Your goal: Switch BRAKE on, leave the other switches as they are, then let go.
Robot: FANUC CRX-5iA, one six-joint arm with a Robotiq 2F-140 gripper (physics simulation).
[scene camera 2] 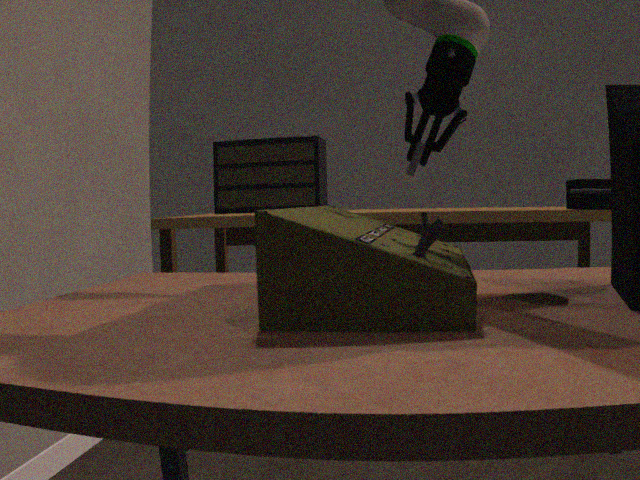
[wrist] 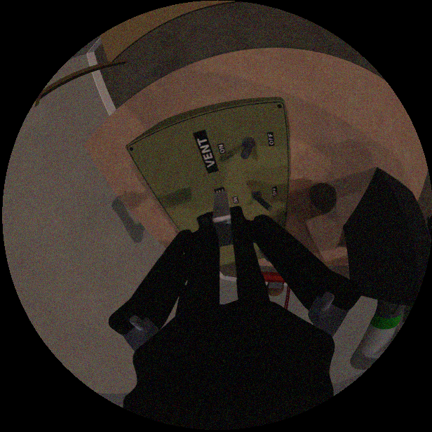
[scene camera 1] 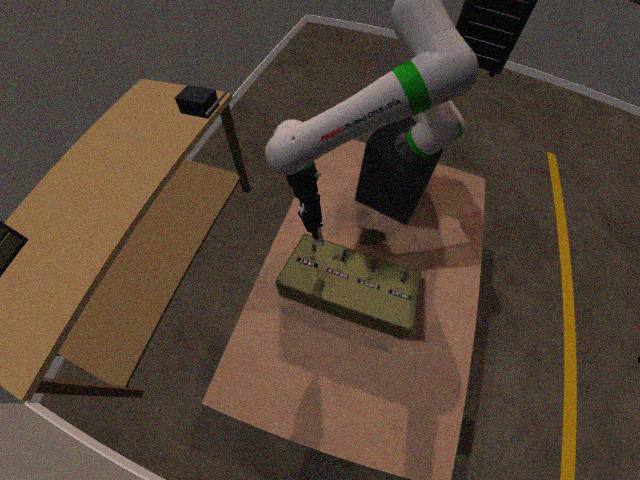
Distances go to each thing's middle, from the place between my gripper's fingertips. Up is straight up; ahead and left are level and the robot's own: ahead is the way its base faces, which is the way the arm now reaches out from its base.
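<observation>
The olive sloped switch box [scene camera 2: 320, 268] sits 120 mm below my hand, and it is also 150 mm to the left of my hand and 10 mm ahead of it.
</observation>
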